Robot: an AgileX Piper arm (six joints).
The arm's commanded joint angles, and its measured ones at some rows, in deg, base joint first. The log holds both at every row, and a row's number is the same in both.
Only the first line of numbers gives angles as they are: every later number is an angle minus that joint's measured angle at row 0.
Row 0, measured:
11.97, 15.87, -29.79, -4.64, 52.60, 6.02
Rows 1 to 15, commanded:
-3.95, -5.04, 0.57, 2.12, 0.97, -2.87
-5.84, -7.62, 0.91, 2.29, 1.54, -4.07
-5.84, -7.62, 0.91, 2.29, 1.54, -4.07
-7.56, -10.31, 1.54, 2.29, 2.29, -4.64
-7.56, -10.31, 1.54, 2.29, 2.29, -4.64
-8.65, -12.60, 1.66, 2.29, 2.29, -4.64
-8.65, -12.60, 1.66, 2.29, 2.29, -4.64
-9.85, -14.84, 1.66, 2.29, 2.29, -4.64
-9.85, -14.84, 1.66, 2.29, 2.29, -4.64
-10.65, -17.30, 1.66, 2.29, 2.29, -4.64
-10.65, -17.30, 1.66, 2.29, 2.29, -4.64
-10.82, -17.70, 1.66, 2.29, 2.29, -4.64
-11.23, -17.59, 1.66, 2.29, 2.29, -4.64
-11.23, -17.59, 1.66, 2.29, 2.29, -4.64
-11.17, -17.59, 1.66, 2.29, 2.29, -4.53
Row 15, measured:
-10.77, -16.04, 1.49, 1.89, 2.63, -4.01
